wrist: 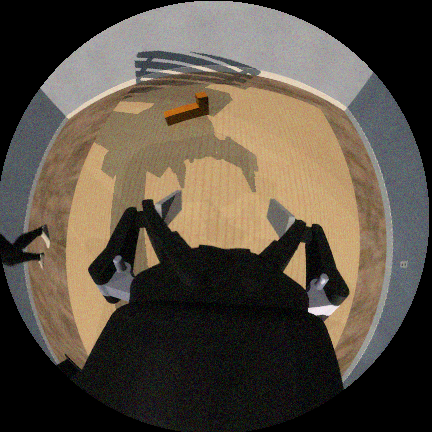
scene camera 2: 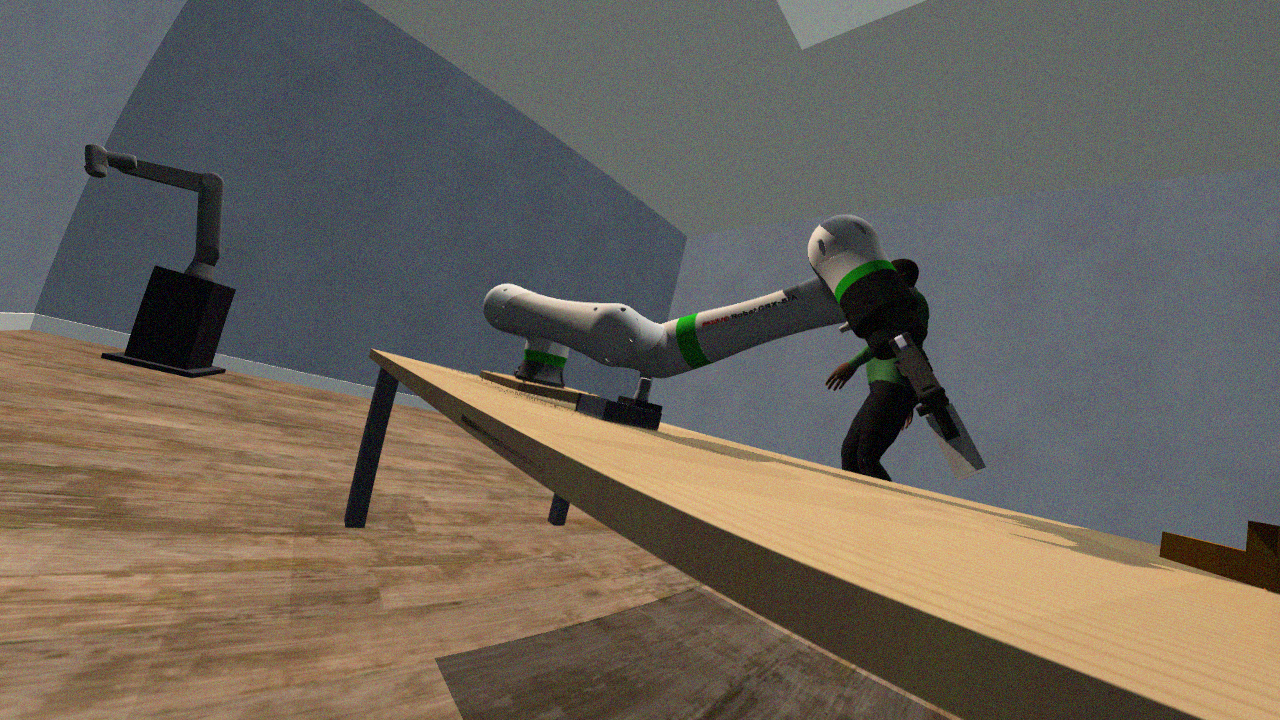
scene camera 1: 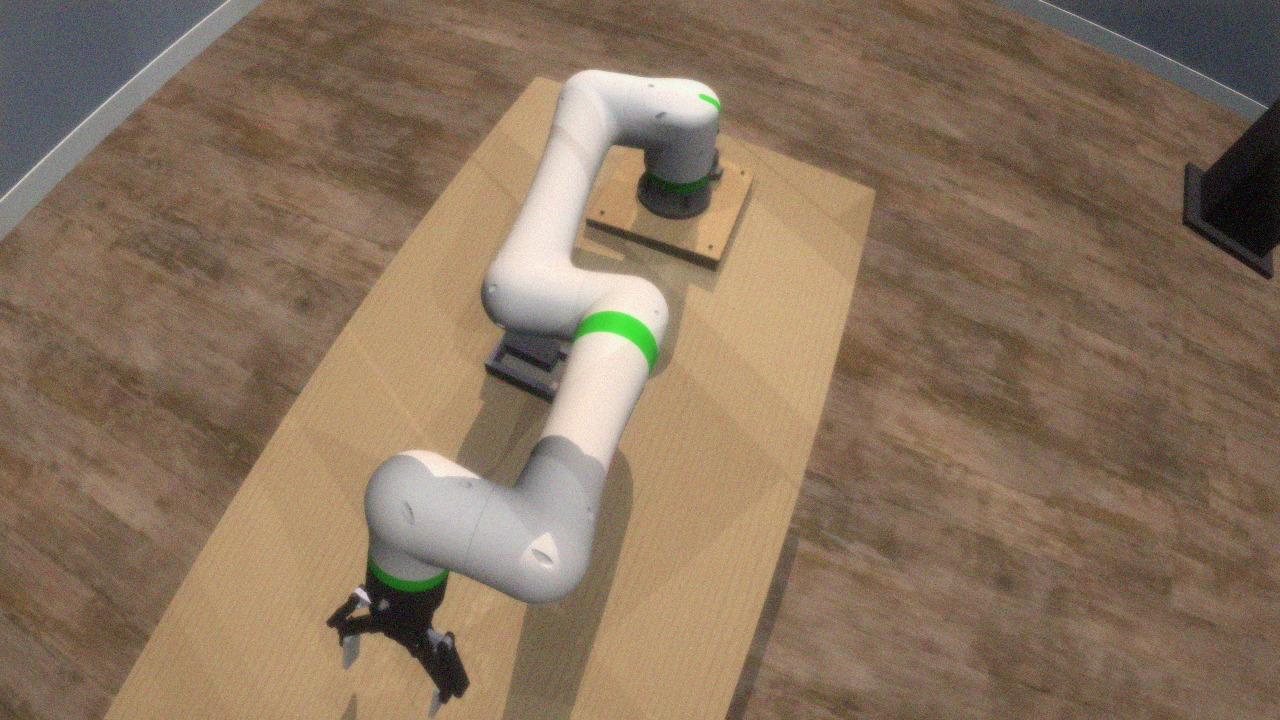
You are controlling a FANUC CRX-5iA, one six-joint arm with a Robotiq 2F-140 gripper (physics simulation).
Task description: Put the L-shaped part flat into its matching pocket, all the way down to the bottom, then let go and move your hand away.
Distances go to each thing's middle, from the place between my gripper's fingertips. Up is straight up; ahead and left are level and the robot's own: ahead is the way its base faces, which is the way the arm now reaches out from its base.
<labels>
The orange L-shaped part [scene camera 2: 1248, 567] lies 230 mm ahead of my hand, 150 mm to the left of it and 20 mm below it. Also, from my hand: dark pocket block [scene camera 1: 533, 364]: 530 mm behind, 150 mm to the right, 30 mm below.
</labels>
